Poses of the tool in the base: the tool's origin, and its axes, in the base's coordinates. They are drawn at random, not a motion.
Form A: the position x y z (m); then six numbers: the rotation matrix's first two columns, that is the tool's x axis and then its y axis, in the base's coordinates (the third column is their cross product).
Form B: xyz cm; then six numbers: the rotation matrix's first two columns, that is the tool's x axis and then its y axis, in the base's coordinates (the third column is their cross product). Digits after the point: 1 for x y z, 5 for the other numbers.
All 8 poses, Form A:
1: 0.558 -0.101 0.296 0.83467 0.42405 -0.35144 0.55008 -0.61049 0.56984
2: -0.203 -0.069 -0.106 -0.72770 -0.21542 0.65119 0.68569 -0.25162 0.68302
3: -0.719 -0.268 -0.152 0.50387 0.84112 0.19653 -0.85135 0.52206 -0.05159
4: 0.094 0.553 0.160 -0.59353 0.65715 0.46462 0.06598 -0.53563 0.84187
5: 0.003 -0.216 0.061 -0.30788 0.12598 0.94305 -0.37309 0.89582 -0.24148
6: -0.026 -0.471 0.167 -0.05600 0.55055 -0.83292 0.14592 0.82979 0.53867
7: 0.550 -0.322 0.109 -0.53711 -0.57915 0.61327 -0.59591 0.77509 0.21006
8: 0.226 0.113 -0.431 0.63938 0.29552 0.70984 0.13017 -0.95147 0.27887
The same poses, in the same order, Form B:
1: 55.8 -10.1 29.6 0.83467 0.42405 -0.35144 0.55008 -0.61049 0.56984
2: -20.3 -6.9 -10.6 -0.72770 -0.21542 0.65119 0.68569 -0.25162 0.68302
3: -71.9 -26.8 -15.2 0.50387 0.84112 0.19653 -0.85135 0.52206 -0.05159
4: 9.4 55.3 16.0 -0.59353 0.65715 0.46462 0.06598 -0.53563 0.84187
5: 0.3 -21.6 6.1 -0.30788 0.12598 0.94305 -0.37309 0.89582 -0.24148
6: -2.6 -47.1 16.7 -0.05600 0.55055 -0.83292 0.14592 0.82979 0.53867
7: 55.0 -32.2 10.9 -0.53711 -0.57915 0.61327 -0.59591 0.77509 0.21006
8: 22.6 11.3 -43.1 0.63938 0.29552 0.70984 0.13017 -0.95147 0.27887
